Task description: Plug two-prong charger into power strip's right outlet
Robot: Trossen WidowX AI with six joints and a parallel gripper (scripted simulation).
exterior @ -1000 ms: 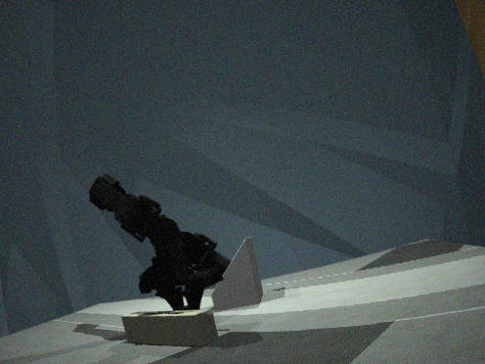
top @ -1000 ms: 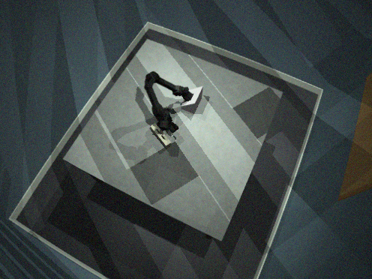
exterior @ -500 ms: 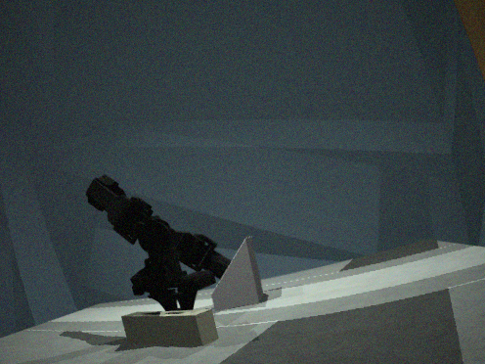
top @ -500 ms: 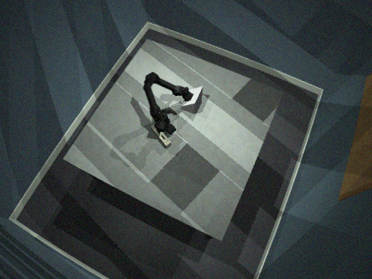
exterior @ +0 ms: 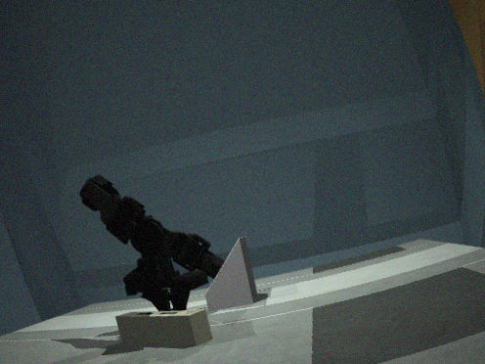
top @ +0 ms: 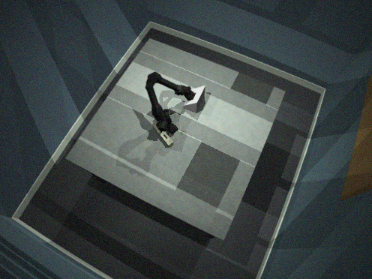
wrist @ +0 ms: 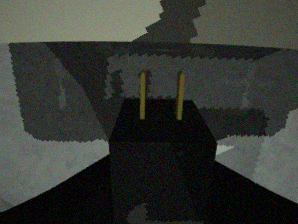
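My gripper tip is 2 cm short of the black two-prong charger, 1 cm to the left of it and 1 cm below it.
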